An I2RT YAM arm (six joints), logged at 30 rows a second.
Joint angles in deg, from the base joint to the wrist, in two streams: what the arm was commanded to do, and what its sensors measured. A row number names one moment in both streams.
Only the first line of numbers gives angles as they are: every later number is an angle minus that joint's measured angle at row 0.
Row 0, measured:
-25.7 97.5 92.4 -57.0 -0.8 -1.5
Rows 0 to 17, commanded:
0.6 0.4 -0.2 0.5 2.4 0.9
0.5 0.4 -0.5 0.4 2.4 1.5
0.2 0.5 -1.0 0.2 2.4 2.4
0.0 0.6 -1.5 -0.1 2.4 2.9
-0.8 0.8 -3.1 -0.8 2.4 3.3
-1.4 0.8 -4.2 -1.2 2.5 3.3
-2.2 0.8 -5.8 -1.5 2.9 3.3
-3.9 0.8 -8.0 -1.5 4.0 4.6
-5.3 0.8 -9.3 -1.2 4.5 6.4
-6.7 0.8 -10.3 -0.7 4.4 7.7
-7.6 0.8 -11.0 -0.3 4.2 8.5
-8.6 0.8 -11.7 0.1 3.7 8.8
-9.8 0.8 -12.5 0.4 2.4 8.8
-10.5 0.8 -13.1 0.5 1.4 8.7
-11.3 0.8 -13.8 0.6 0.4 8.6
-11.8 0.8 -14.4 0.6 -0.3 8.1
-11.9 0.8 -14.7 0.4 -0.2 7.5
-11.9 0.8 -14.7 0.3 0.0 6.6
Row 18, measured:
-11.9 0.5 -13.7 0.2 1.7 6.5
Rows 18 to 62, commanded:
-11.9 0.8 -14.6 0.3 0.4 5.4
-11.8 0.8 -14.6 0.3 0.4 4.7
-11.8 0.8 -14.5 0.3 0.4 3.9
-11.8 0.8 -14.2 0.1 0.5 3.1
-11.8 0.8 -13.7 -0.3 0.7 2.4
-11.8 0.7 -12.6 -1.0 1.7 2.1
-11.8 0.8 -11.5 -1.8 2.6 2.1
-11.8 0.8 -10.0 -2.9 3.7 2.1
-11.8 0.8 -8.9 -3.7 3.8 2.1
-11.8 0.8 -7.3 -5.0 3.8 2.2
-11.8 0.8 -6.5 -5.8 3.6 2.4
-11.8 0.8 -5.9 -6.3 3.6 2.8
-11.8 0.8 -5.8 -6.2 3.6 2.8
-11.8 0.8 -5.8 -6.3 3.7 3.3
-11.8 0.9 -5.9 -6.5 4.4 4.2
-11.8 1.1 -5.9 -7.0 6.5 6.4
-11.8 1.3 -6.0 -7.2 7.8 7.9
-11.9 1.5 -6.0 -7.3 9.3 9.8
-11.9 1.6 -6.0 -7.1 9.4 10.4
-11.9 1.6 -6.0 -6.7 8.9 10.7
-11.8 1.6 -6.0 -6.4 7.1 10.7
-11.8 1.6 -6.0 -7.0 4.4 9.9
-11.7 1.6 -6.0 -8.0 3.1 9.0
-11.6 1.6 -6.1 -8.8 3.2 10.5
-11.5 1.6 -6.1 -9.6 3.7 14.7
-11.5 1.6 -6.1 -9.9 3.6 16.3
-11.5 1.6 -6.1 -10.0 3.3 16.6
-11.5 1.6 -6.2 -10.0 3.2 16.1
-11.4 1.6 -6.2 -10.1 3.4 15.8
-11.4 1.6 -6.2 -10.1 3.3 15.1
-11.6 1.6 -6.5 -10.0 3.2 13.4
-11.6 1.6 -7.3 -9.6 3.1 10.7
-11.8 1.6 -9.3 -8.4 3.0 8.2
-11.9 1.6 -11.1 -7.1 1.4 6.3
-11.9 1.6 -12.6 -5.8 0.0 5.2
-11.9 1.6 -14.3 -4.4 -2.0 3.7
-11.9 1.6 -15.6 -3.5 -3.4 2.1
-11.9 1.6 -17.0 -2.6 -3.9 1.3
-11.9 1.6 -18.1 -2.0 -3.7 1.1
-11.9 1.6 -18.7 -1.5 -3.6 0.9
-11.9 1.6 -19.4 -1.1 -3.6 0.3
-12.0 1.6 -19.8 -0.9 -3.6 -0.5
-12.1 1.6 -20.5 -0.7 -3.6 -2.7
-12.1 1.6 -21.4 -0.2 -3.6 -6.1
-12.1 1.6 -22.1 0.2 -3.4 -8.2
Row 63, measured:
-11.8 1.2 -19.9 -0.7 -2.5 0.3
